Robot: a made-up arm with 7 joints. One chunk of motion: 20 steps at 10 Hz.
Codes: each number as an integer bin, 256 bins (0 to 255) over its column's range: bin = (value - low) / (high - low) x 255, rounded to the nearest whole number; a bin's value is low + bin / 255 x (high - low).
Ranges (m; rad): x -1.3..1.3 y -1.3..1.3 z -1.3..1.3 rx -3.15..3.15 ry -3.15..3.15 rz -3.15..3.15
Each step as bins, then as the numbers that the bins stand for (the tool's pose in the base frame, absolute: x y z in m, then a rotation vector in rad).
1 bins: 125 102 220 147 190 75
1 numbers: -0.0255 -0.2600 0.9431 0.4818 1.5441 -1.2971
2 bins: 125 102 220 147 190 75
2 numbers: -0.0255 -0.2600 0.9431 0.4818 1.5441 -1.2971
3 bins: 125 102 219 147 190 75
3 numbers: -0.0255 -0.2600 0.9329 0.4818 1.5441 -1.2971
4 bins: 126 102 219 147 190 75
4 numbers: -0.0153 -0.2600 0.9329 0.4818 1.5441 -1.2971
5 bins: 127 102 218 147 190 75
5 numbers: -0.0051 -0.2600 0.9227 0.4818 1.5441 -1.2971
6 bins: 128 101 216 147 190 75
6 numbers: 0.0051 -0.2702 0.9024 0.4818 1.5441 -1.2971
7 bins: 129 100 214 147 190 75
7 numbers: 0.0153 -0.2804 0.8820 0.4818 1.5441 -1.2971
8 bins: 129 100 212 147 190 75
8 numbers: 0.0153 -0.2804 0.8616 0.4818 1.5441 -1.2971
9 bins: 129 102 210 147 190 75
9 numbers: 0.0153 -0.2600 0.8412 0.4818 1.5441 -1.2971
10 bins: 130 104 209 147 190 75
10 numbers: 0.0255 -0.2396 0.8310 0.4818 1.5441 -1.2971
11 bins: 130 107 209 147 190 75
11 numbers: 0.0255 -0.2090 0.8310 0.4818 1.5441 -1.2971
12 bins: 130 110 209 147 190 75
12 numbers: 0.0255 -0.1784 0.8310 0.4818 1.5441 -1.2971
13 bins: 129 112 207 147 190 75
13 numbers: 0.0153 -0.1580 0.8106 0.4818 1.5441 -1.2971
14 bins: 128 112 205 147 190 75
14 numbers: 0.0051 -0.1580 0.7902 0.4818 1.5441 -1.2971
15 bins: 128 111 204 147 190 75
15 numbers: 0.0051 -0.1682 0.7800 0.4818 1.5441 -1.2971
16 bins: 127 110 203 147 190 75
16 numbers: -0.0051 -0.1784 0.7698 0.4818 1.5441 -1.2971
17 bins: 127 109 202 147 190 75
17 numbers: -0.0051 -0.1886 0.7596 0.4818 1.5441 -1.2971
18 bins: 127 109 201 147 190 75
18 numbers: -0.0051 -0.1886 0.7494 0.4818 1.5441 -1.2971
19 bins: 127 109 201 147 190 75
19 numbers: -0.0051 -0.1886 0.7494 0.4818 1.5441 -1.2971
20 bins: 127 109 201 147 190 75
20 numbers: -0.0051 -0.1886 0.7494 0.4818 1.5441 -1.2971
